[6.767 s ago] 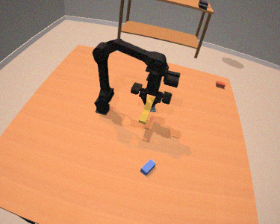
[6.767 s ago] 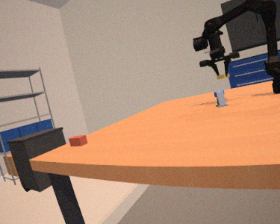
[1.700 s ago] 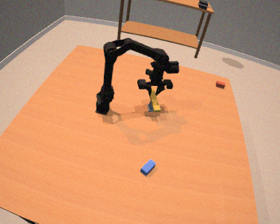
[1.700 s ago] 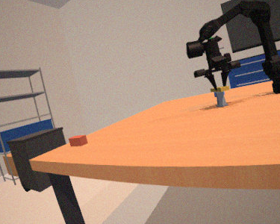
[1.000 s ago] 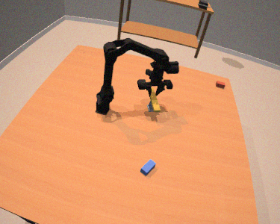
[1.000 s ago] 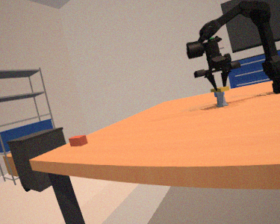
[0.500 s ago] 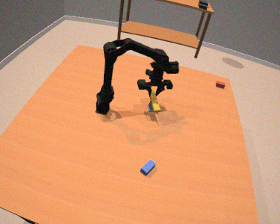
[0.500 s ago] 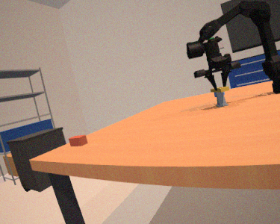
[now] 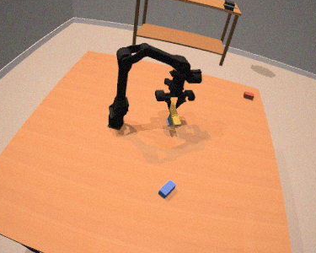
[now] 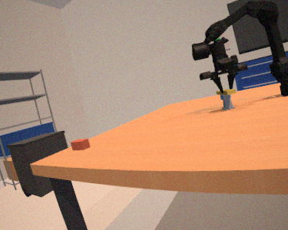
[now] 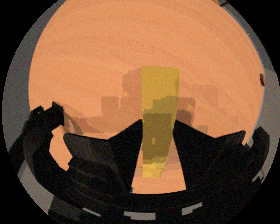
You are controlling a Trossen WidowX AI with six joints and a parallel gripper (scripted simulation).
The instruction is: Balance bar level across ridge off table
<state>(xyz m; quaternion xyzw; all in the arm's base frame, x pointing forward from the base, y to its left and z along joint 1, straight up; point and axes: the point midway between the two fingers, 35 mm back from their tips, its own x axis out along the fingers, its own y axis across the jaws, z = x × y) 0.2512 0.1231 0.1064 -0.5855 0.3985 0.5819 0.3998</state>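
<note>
Right now my gripper tip is 30 mm to the left of the yellow bar and 10 mm short of it. From my gripper tip the other things lie so: small red block: 490 mm ahead, 380 mm to the left, 60 mm below; then blue block: 410 mm to the right, 60 mm below, 50 mm ahead.
</note>
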